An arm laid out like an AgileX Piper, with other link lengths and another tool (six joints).
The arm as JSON. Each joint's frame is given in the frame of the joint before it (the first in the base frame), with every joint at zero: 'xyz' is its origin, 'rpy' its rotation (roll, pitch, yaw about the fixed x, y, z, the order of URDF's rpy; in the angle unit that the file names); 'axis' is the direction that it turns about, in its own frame. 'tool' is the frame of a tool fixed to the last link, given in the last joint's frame.
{
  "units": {
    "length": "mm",
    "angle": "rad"
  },
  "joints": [
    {
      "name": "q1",
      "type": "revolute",
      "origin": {
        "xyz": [
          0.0,
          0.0,
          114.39
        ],
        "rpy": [
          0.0,
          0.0,
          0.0
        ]
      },
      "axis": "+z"
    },
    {
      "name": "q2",
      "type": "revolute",
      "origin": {
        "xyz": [
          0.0,
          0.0,
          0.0
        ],
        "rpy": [
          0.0,
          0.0,
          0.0
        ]
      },
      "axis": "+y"
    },
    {
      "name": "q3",
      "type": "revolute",
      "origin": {
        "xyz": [
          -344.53,
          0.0,
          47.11
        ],
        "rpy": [
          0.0,
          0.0,
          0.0
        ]
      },
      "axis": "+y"
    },
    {
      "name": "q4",
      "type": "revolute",
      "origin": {
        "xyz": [
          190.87,
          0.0,
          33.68
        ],
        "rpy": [
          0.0,
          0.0,
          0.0
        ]
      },
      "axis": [
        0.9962,
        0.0,
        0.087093
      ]
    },
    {
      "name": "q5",
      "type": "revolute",
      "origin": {
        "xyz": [
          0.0,
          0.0,
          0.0
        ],
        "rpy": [
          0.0,
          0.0,
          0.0
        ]
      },
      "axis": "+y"
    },
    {
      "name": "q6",
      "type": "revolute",
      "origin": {
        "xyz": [
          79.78,
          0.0,
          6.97
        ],
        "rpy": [
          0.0,
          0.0,
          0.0
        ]
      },
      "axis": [
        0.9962,
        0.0,
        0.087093
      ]
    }
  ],
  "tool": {
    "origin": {
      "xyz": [
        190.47,
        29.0,
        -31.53
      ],
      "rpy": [
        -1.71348,
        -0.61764,
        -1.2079
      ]
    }
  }
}
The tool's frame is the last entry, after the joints.
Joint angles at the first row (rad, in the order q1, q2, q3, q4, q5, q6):
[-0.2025 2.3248 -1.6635 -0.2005 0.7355 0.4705]
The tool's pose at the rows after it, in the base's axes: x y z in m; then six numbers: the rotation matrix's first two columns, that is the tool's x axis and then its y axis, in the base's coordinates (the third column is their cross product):
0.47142, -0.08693, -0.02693, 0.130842, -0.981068, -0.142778, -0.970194, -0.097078, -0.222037
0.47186, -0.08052, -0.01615, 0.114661, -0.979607, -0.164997, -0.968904, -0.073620, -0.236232
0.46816, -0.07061, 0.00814, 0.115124, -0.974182, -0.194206, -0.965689, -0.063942, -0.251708
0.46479, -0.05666, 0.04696, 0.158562, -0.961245, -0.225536, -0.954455, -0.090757, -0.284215
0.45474, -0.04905, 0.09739, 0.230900, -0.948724, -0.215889, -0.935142, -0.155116, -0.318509
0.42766, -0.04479, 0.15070, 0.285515, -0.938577, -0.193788, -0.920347, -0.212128, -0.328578
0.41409, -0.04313, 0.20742, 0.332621, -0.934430, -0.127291, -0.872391, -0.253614, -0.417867
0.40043, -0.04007, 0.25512, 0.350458, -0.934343, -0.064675, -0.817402, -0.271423, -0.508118
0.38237, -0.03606, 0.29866, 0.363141, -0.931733, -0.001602, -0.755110, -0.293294, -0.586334
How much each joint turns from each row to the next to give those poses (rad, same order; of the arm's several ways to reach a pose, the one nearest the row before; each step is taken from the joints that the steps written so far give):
[0.0000 -0.0012 0.0000 0.0151 -0.0010 -0.0024]
[0.0000 -0.0230 0.0000 0.0331 0.0158 -0.0014]
[0.0000 -0.0523 -0.0035 0.0517 0.0463 -0.0301]
[0.0000 -0.0725 -0.0309 0.0740 0.0770 -0.0776]
[0.0020 -0.0929 -0.0542 0.0326 0.1101 -0.0808]
[0.0000 -0.1119 -0.0501 0.0037 0.1441 -0.0577]
[0.0000 -0.1276 -0.0227 0.0011 0.0373 -0.0342]
[0.0000 -0.1172 0.0001 0.0024 0.0000 -0.0081]
[-0.0001 -0.1115 -0.0001 0.0031 0.0000 -0.0113]

